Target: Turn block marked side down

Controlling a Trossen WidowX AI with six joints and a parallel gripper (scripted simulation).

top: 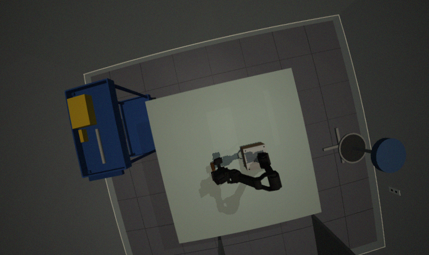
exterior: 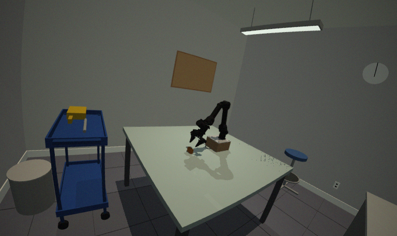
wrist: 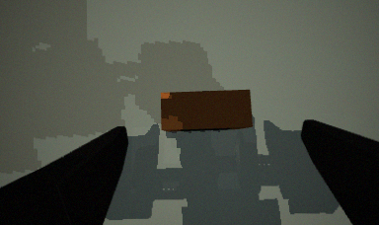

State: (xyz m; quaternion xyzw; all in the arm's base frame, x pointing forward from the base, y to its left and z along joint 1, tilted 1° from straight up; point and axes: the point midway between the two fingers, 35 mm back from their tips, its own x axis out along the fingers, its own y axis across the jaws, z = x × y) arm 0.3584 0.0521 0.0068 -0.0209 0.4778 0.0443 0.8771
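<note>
My gripper tip is now 10 mm short of the block and 50 mm above it.
</note>
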